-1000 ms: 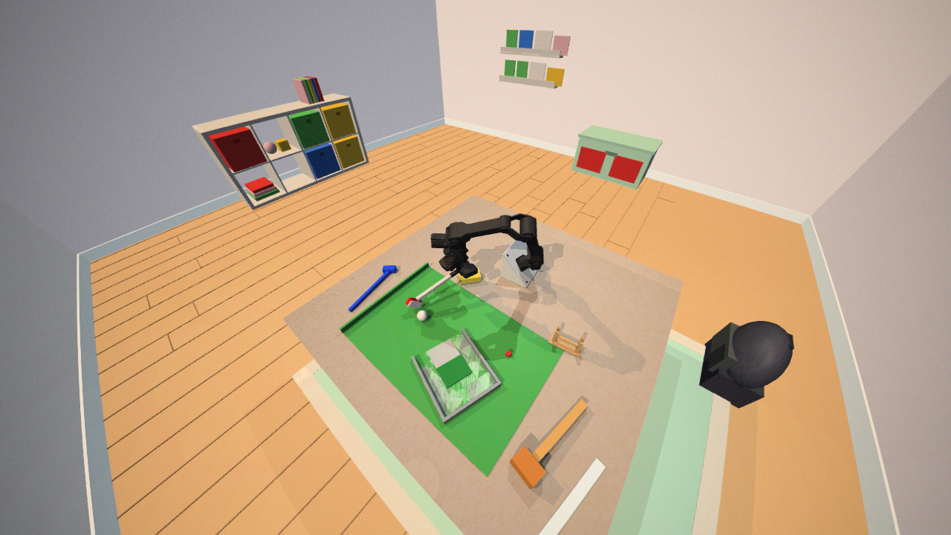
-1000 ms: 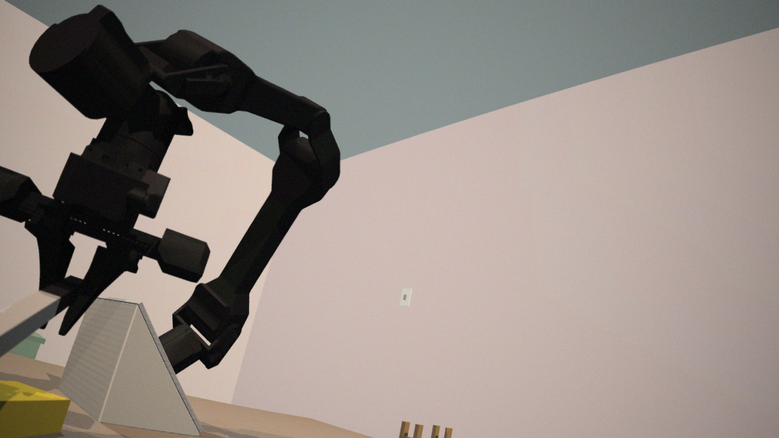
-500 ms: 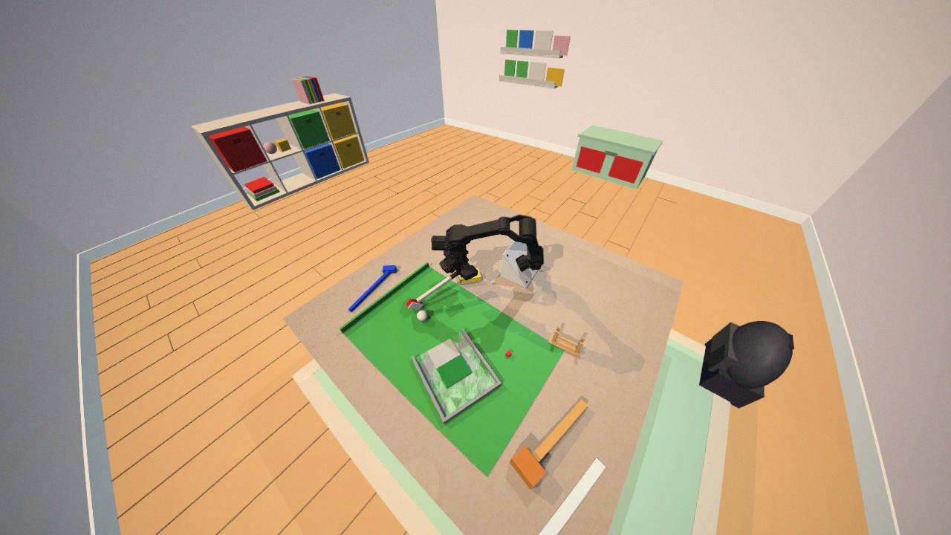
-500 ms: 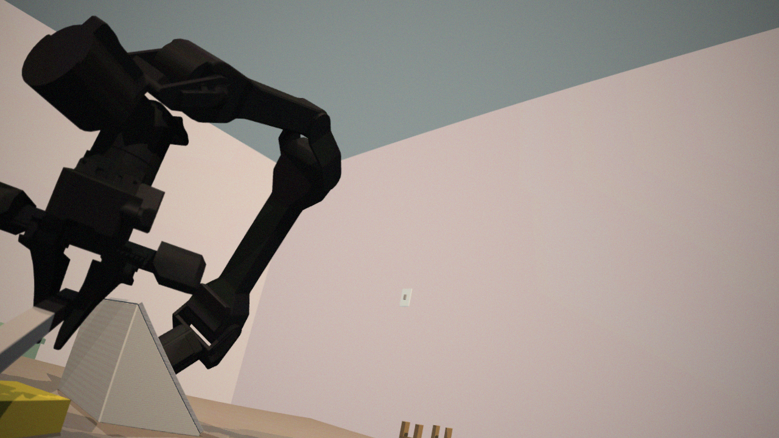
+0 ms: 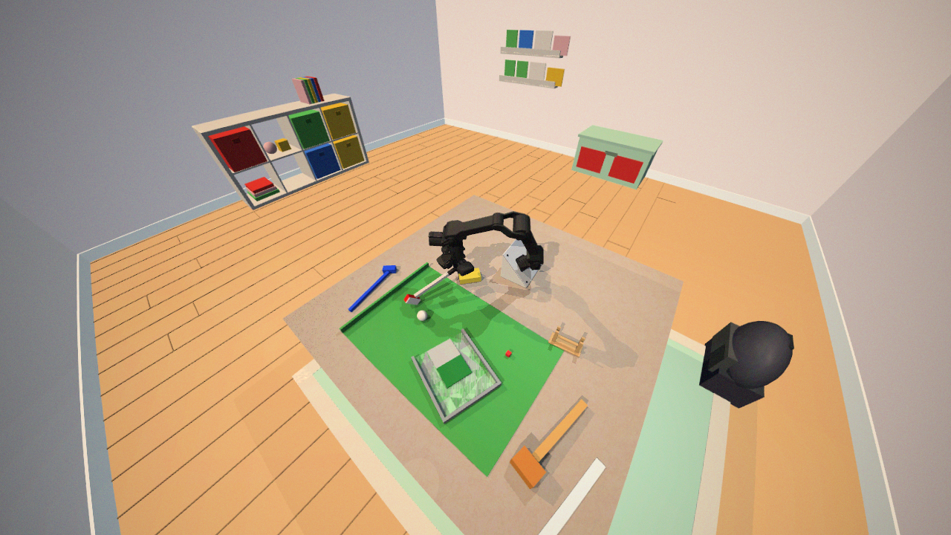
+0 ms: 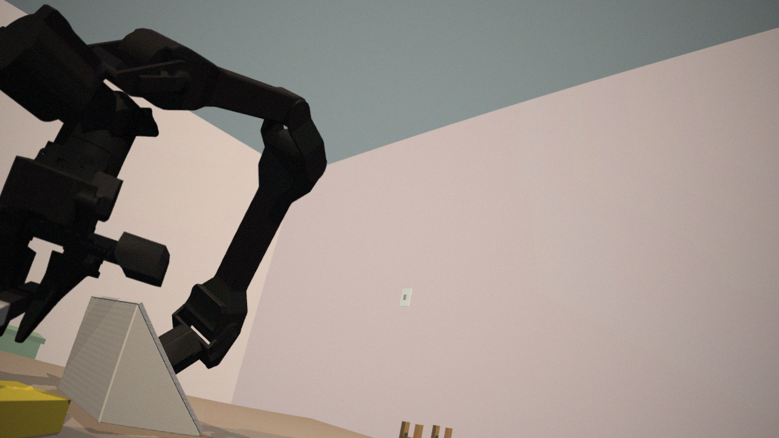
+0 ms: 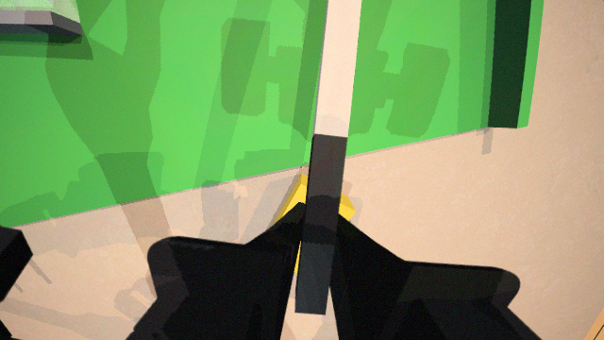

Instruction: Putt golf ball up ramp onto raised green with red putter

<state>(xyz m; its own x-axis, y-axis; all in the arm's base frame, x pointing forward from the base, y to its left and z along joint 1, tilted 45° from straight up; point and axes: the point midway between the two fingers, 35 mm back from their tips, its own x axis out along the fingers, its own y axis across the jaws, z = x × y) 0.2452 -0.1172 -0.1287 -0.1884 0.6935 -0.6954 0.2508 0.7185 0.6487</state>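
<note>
My gripper tip is now 60 mm past the yellow block, 10 mm to the right of it and 60 mm above it. Round my gripper tip: blue putter: 290 mm ahead, 270 mm to the right, 60 mm below; then red putter: 120 mm ahead, 30 mm to the right; then white golf ball: 240 mm ahead, 30 mm to the left, 50 mm below.
</note>
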